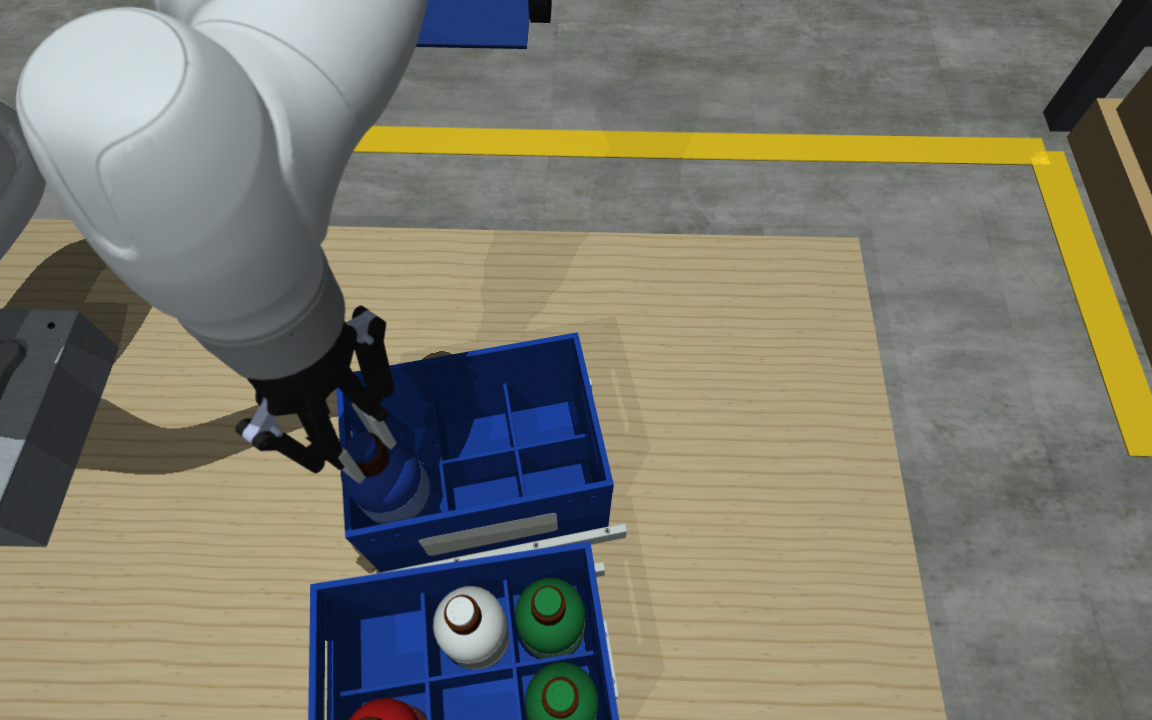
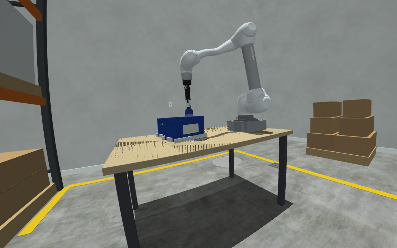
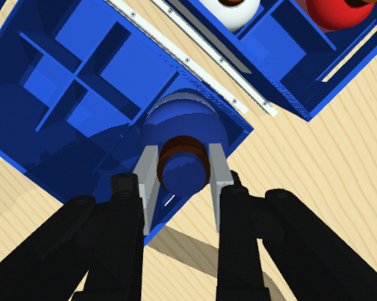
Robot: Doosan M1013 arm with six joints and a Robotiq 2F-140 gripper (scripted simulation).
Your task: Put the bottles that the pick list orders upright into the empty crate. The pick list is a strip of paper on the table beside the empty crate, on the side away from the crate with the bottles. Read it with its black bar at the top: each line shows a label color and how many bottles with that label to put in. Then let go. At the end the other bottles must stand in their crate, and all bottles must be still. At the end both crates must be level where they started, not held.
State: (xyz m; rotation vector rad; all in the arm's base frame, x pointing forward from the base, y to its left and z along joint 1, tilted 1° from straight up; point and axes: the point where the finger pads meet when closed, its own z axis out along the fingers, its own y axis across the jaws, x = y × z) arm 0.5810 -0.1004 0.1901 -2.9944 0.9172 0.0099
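My hand is 80 mm above the blue bottle. The rest, counted from my hand: pick list 290 mm below, 190 mm to the left, 30 mm ahead; white bottle 200 mm below, 120 mm to the right, 90 mm ahead; red bottle 230 mm to the right, 200 mm below, 10 mm ahead.
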